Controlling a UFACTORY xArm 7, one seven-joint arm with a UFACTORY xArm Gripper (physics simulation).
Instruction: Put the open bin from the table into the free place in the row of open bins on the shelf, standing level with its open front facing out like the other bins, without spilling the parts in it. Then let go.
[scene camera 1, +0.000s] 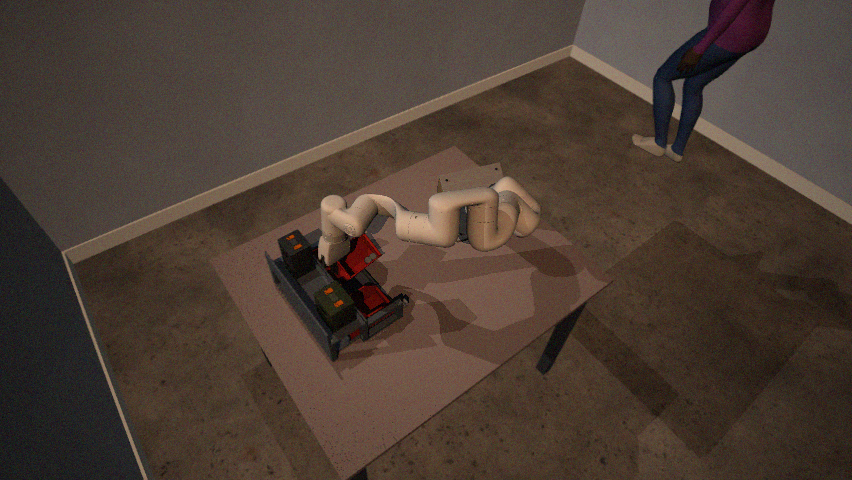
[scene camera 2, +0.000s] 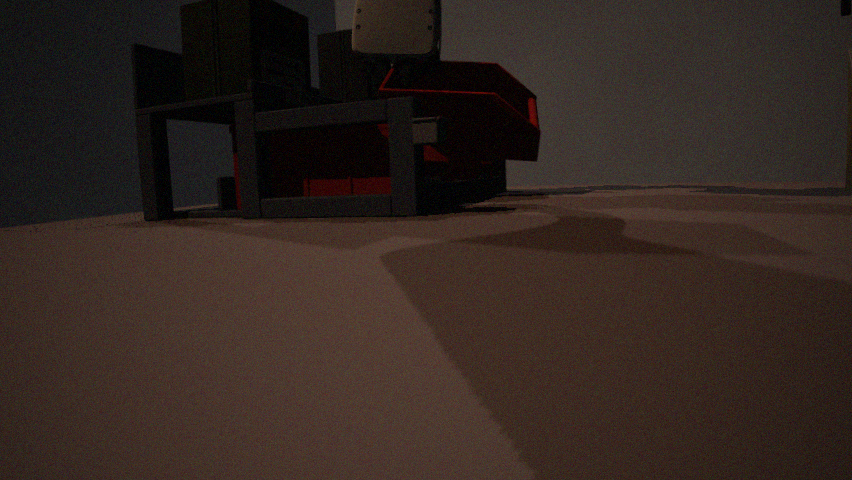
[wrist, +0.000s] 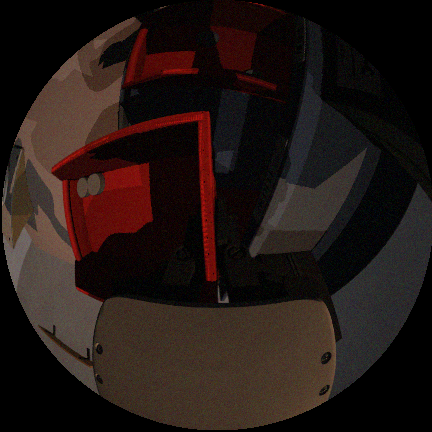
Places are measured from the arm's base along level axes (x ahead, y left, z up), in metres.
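Pixels of known places: gripper, fingertip midpoint: (scene camera 1: 335, 271) (wrist: 213, 212).
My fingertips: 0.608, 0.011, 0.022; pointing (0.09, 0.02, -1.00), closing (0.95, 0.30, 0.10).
Ahead of a thing's pixels: the offset from my fingertips to its middle, as dx, dy, dz. "pt": to the spot under its first point. Level surfaces: height alone.
My gripper (scene camera 1: 333, 265) (wrist: 213, 212) is shut on the back wall of the open red bin @(-0.083, -0.016, +0.010) (scene camera 1: 357, 257) (scene camera 2: 465, 119) (wrist: 208, 190). The bin hangs above the lower row of the grey shelf (scene camera 1: 381, 319) (scene camera 2: 401, 160), turned at an angle to it, with its open front toward the table side. Its front part sticks out past the shelf. Two pale round parts @(pt -0.132, -0.013, -0.032) (scene camera 1: 369, 258) (wrist: 90, 185) lie inside near its front. Another red bin @(-0.024, +0.146, -0.050) (scene camera 1: 372, 299) (scene camera 2: 351, 187) (wrist: 167, 64) stands in the row beside it. The place under the held bin is largely hidden.
On the upper level stand a green box @(+0.073, +0.157, +0.057) (scene camera 1: 335, 307) (scene camera 2: 217, 53) and a dark box @(+0.092, -0.074, +0.070) (scene camera 1: 293, 253) (scene camera 2: 341, 65) with orange latches, either side of my gripper. The shelf stands on the table @(dz -0.093) (scene camera 1: 417, 369) (scene camera 2: 238, 333). A person (scene camera 1: 673, 95) stands by the far wall.
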